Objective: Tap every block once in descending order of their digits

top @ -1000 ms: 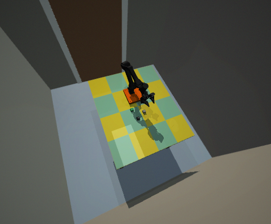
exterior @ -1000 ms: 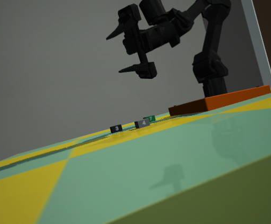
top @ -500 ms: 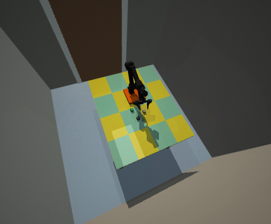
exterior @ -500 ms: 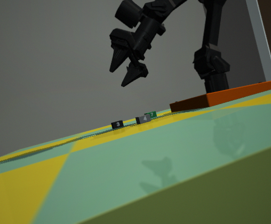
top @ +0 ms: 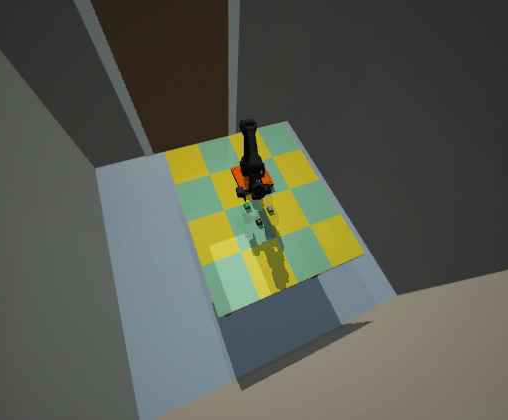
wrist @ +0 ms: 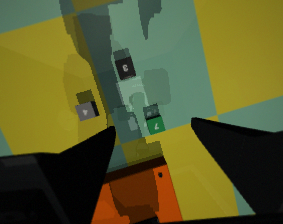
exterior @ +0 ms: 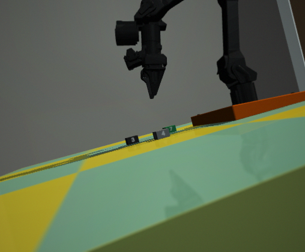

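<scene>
Right now the green block is 110 mm below my gripper tip, 30 mm behind it and 10 mm to the right of it. Round my gripper tip: grey block marked 4 (110 mm to the left, 110 mm below, 40 mm ahead); black block marked 3 (110 mm below, 100 mm ahead, 10 mm to the left).
</scene>
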